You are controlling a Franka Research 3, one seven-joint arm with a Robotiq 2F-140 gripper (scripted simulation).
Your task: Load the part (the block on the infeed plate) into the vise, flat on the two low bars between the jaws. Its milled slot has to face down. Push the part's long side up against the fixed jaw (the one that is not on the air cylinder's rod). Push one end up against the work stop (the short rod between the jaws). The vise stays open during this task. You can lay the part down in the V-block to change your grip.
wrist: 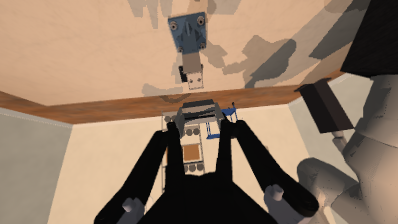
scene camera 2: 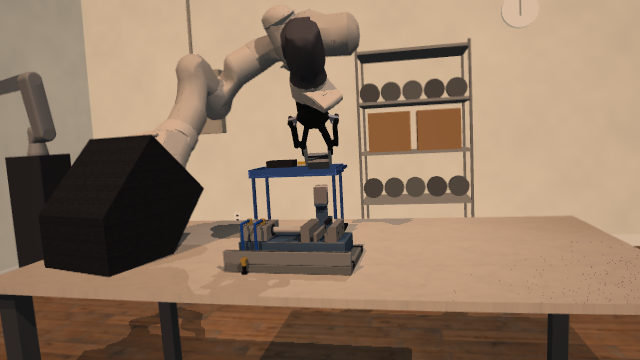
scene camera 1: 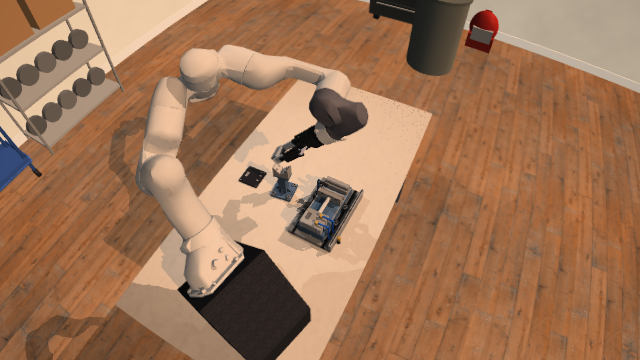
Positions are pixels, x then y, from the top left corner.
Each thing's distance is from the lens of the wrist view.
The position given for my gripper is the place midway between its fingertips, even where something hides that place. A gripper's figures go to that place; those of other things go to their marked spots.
my gripper [wrist: 199, 110]: 21 cm
part [wrist: 197, 112]: 20 cm
